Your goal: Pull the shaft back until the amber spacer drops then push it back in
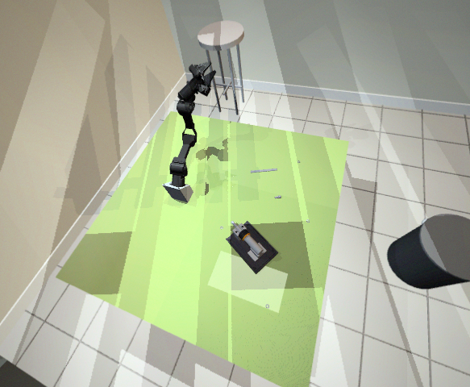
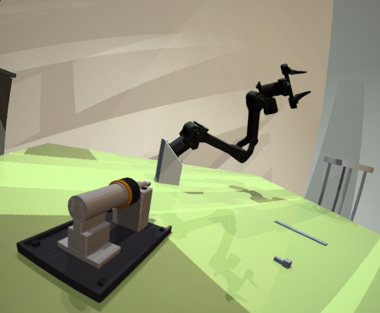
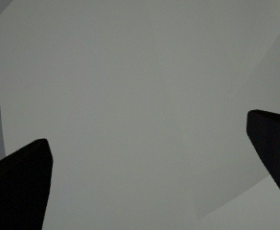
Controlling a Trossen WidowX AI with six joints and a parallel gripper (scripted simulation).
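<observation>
Now: the grey shaft 570 mm to the right of my gripper tip, 420 mm below it and 390 mm ahead of it. The rest, counted from my gripper tip: black spacer: 580 mm to the right, 420 mm below, 420 mm ahead; then amber spacer: 590 mm to the right, 430 mm ahead, 420 mm below.
</observation>
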